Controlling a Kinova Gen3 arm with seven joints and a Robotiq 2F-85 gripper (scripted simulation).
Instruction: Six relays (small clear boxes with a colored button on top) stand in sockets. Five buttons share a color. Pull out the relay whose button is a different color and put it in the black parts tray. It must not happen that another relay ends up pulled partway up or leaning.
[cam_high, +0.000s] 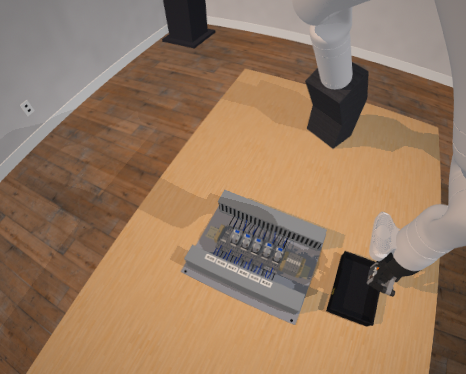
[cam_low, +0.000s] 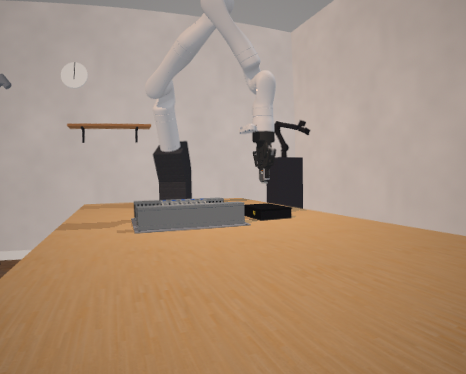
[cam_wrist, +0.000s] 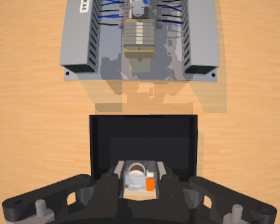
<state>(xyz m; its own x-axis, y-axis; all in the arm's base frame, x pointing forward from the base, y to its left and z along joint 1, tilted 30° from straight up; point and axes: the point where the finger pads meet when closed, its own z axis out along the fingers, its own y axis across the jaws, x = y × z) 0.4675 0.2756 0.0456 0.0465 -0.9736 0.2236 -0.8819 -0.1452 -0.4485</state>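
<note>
Right now my hand is 130 mm above the black parts tray. From my hand the other things lie so: relay 10 mm below.
</note>
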